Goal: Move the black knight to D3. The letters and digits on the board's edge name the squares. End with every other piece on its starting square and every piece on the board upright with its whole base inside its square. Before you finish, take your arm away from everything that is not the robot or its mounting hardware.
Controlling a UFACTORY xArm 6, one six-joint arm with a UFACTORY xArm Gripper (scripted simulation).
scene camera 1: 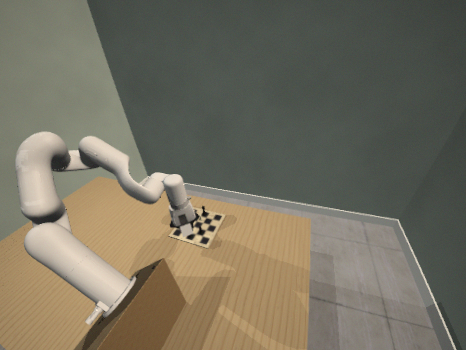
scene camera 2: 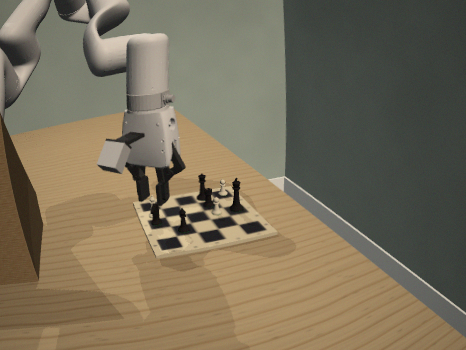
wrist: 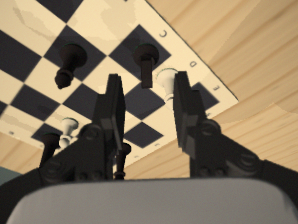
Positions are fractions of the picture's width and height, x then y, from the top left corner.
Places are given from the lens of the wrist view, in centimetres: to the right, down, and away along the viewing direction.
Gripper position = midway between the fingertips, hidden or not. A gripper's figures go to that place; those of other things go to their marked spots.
my gripper (wrist: 0.50,0.40): 0, -2, 14
chessboard (wrist: 0.37,0.18): -3, -6, 16
